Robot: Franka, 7 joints.
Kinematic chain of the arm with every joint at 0, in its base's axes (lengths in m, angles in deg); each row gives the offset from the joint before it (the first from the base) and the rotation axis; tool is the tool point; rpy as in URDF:
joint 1: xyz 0 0 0.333 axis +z
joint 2: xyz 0 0 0 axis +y
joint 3: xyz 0 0 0.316 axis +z
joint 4: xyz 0.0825 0 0 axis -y
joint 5: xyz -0.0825 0 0.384 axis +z
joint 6: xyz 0 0 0 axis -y
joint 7: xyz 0.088 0 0 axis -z
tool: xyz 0 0 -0.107 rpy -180 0 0
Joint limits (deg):
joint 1: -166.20..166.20
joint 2: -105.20..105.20
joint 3: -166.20..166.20
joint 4: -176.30..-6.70
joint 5: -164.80..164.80
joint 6: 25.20..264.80
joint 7: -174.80..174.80
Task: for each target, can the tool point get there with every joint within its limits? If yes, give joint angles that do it. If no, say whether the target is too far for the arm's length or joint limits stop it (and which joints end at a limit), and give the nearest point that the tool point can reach.
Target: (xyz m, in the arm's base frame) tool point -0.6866 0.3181 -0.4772
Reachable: no: too far | nearest point -0.5415 0.2509 -0.2584 | short by 0.271 m
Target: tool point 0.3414 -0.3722 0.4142
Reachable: yes | joints -100.88 0.58 42.22 -124.13 66.46 89.67 -47.55
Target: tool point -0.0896 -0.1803 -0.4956
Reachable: no: joint limits stop it (at a limit: joint 2) | nearest point -0.0972 -0.1956 -0.3568 | short by 0.140 m
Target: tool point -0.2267 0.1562 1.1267
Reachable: yes | joints 87.17 6.98 85.60 -21.76 -33.17 117.92 5.71
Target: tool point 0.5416 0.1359 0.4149
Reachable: yes | joints -60.92 2.24 75.74 -123.60 -21.45 136.14 -141.79
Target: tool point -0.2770 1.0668 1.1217
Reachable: no: too far | nearest point -0.1753 0.6753 0.8322 | short by 0.497 m
